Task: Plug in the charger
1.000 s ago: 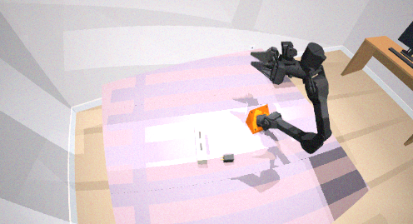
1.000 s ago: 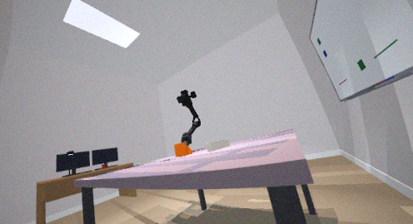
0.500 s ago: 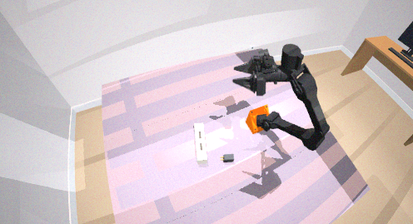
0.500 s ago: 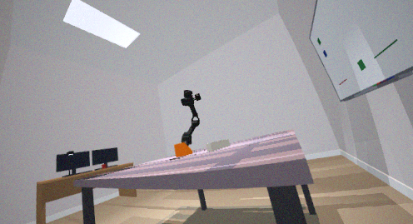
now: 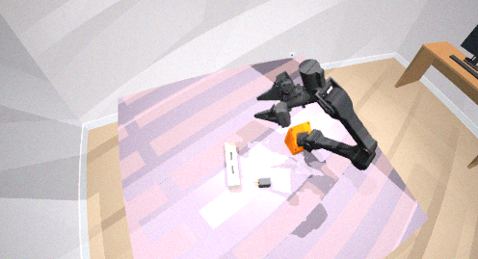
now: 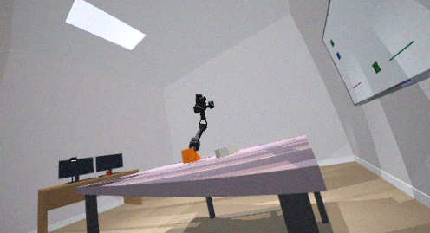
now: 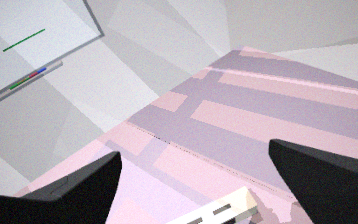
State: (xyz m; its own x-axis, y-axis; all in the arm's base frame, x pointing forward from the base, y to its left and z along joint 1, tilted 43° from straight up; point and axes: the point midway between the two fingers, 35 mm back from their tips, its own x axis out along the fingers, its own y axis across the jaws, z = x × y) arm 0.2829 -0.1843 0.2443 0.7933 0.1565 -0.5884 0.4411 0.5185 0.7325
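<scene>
The black two-prong charger is 3 cm behind my gripper tip, 11 cm to the left of it and 36 cm below it.
</scene>
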